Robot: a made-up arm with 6 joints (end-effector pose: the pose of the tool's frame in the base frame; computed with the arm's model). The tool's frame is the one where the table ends.
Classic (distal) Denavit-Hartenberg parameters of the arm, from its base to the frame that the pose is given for. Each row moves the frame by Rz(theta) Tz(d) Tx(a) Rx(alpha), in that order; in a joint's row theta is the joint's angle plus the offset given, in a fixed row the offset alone. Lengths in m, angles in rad.
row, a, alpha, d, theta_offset
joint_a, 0.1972, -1.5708, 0.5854, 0
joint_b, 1.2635, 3.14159, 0, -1.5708
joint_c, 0.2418, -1.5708, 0, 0
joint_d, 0, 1.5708, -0.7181, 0
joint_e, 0, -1.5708, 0, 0
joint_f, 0, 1.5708, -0.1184, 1.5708
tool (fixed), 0, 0, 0, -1.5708
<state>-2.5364 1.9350 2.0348 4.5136 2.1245 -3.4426</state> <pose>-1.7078 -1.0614 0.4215 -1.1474 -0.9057 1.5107</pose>
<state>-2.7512 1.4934 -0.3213 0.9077 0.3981 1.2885</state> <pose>-1.3911 -0.6116 -0.1849 0.2586 1.3214 -0.6391</pose>
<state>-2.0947 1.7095 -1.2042 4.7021 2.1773 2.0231</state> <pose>-0.5191 -0.7039 0.0292 0.0745 -2.9690 -0.3956</pose>
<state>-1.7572 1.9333 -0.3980 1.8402 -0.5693 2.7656</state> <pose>-0.2462 -0.9736 -0.6335 -1.3277 -0.5083 2.2583</pose>
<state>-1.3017 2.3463 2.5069 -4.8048 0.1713 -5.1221</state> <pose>0.5204 -1.8113 0.0749 -2.3795 1.4368 -0.5631</pose>
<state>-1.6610 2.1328 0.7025 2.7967 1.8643 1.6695</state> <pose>-0.0966 -1.4933 -0.7461 -1.4151 -1.0597 0.7061</pose>
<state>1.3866 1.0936 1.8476 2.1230 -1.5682 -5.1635</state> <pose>0.3986 1.5891 1.8790 -1.8858 0.2703 -0.7647</pose>
